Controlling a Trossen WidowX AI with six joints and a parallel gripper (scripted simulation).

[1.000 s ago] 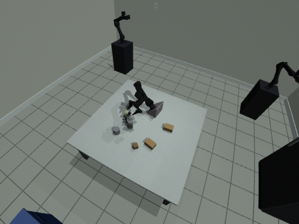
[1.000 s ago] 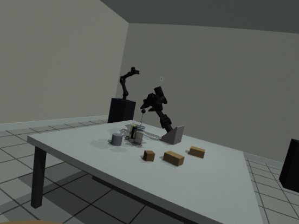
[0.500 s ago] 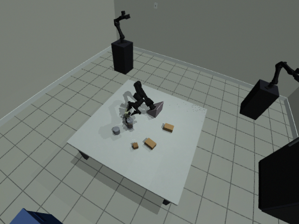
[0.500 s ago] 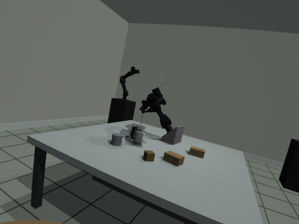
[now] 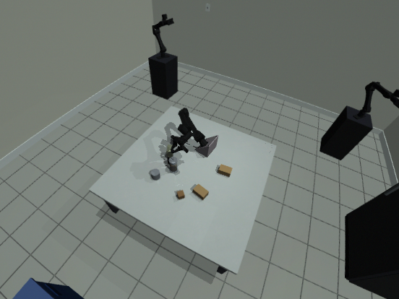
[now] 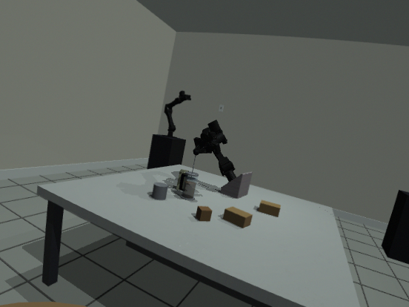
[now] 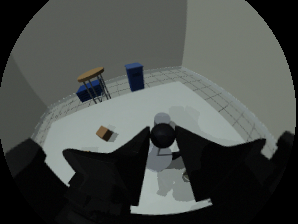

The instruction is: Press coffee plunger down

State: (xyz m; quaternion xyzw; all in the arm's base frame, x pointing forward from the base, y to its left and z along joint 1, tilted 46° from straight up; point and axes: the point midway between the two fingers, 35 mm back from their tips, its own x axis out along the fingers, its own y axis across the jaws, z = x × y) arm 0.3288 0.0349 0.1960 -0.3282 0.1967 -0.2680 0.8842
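My gripper tip is now 13 cm above the coffee press, 1 cm to the left of it and 1 cm past it.
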